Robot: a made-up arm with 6 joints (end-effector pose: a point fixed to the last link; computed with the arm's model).
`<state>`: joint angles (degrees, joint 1 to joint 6).
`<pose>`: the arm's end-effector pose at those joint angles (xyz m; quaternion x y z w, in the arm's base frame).
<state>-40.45 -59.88 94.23 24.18 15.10 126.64</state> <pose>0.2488 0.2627 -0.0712 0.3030 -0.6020 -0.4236 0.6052</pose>
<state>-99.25 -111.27 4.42 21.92 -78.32 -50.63</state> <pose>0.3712 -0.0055 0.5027 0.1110 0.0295 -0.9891 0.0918</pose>
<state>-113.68 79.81 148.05 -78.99 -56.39 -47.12</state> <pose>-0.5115 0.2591 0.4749 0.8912 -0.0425 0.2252 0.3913</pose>
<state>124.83 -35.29 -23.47 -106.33 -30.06 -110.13</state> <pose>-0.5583 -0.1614 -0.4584 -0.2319 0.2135 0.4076 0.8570</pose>
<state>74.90 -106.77 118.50 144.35 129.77 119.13</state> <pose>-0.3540 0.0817 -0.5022 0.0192 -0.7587 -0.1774 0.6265</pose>
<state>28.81 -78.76 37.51 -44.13 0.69 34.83</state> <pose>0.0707 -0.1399 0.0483 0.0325 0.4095 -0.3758 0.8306</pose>
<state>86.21 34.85 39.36 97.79 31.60 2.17</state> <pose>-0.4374 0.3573 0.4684 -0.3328 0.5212 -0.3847 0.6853</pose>
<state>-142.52 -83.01 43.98 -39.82 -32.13 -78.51</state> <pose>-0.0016 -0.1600 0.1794 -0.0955 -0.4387 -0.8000 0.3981</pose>
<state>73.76 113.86 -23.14 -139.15 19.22 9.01</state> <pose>0.0437 0.2895 0.5127 -0.5041 0.4036 -0.6440 0.4103</pose>
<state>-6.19 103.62 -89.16 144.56 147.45 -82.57</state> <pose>0.3953 -0.5312 0.6067 -0.3306 -0.9081 -0.2121 0.1449</pose>
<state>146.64 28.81 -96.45 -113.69 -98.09 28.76</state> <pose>0.1750 0.4146 -0.6951 0.3306 -0.5584 -0.6854 0.3303</pose>
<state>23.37 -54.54 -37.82 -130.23 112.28 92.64</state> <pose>0.8172 -0.1123 0.4948 0.1334 0.6862 -0.1323 0.7028</pose>
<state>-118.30 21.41 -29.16 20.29 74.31 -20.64</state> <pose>-0.3282 -0.2365 -0.0154 -0.2014 -0.3166 0.1790 0.9095</pose>
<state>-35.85 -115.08 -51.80 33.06 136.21 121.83</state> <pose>-0.1098 -0.1742 0.3268 -0.7611 -0.2380 -0.1254 0.5902</pose>
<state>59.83 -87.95 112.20 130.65 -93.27 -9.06</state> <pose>-0.3803 0.2061 0.2273 0.6688 0.2853 -0.6088 0.3173</pose>
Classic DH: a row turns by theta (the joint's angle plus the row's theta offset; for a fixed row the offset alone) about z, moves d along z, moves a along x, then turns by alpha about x. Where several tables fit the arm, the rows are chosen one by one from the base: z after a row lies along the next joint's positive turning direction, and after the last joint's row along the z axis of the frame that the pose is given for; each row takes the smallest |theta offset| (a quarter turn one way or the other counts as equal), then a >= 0, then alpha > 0; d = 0 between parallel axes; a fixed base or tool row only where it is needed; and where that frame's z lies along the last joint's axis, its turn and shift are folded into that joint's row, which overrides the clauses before.
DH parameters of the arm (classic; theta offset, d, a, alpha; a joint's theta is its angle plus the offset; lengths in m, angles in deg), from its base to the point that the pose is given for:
base (fixed): 0 0.1036 0 -90
joint 1: 0 -0.1016 0.2486 90
joint 2: 90 0.026 0.0747 -90
joint 3: 0 -0.0573 0.355 -90
joint 4: 90 0.0414 0.0219 90
joint 5: 90 -0.3034 0.0565 90
joint 6: -90 -0.4189 0.0767 90
tool (fixed): 90 -0.0499 0 0

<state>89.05 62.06 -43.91 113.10 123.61 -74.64</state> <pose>0.4293 -0.4173 0.0900 -0.4664 -0.7837 -0.1236 0.3911</pose>
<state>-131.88 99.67 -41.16 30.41 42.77 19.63</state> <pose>-0.3322 -0.5675 0.0368 -0.3851 -0.2793 0.2239 0.8506</pose>
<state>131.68 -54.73 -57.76 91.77 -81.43 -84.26</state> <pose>-0.3154 0.5390 -0.4619 0.8024 -0.3167 -0.0167 0.5055</pose>
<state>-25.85 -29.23 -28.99 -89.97 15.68 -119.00</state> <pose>0.4679 -0.2733 0.4523 -0.7284 -0.5798 0.0060 0.3651</pose>
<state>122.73 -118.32 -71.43 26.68 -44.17 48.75</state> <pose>-0.4280 -0.1441 -0.6172 -0.4711 -0.3576 -0.3787 0.7119</pose>
